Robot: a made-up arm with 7 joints.
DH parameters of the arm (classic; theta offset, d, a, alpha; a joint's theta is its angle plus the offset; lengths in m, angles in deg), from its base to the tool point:
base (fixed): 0 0 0 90
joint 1: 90 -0.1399 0 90
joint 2: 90 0 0 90
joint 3: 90 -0.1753 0 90
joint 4: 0 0 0 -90
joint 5: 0 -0.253 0 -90
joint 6: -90 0 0 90
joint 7: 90 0 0 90
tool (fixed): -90 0 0 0
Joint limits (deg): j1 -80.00..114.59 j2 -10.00..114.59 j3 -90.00..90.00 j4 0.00..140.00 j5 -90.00..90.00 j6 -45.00..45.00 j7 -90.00..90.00
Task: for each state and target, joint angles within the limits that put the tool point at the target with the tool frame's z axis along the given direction. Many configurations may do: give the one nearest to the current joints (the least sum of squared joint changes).
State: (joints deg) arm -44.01 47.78 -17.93 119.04 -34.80 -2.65 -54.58
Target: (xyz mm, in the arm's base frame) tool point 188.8 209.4 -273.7 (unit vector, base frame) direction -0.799 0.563 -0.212
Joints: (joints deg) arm -5.53 42.60 -29.44 76.54 -57.15 -22.04 -47.76
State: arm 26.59 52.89 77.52 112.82 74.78 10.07 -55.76
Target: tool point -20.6 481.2 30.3 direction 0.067 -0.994 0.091
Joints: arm 34.21 50.76 90.00 74.91 73.01 5.55 -37.91
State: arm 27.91 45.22 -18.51 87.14 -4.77 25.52 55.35
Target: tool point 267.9 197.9 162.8 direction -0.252 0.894 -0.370
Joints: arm 67.83 21.38 -3.19 85.54 23.77 10.56 61.75
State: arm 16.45 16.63 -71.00 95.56 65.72 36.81 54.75
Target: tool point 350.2 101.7 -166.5 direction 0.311 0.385 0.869
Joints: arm 64.57 24.18 -90.00 49.94 33.45 45.00 69.26
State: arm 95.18 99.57 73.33 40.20 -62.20 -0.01 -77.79
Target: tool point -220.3 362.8 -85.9 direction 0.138 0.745 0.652
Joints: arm 111.37 86.09 89.94 82.97 -55.50 1.48 -77.43
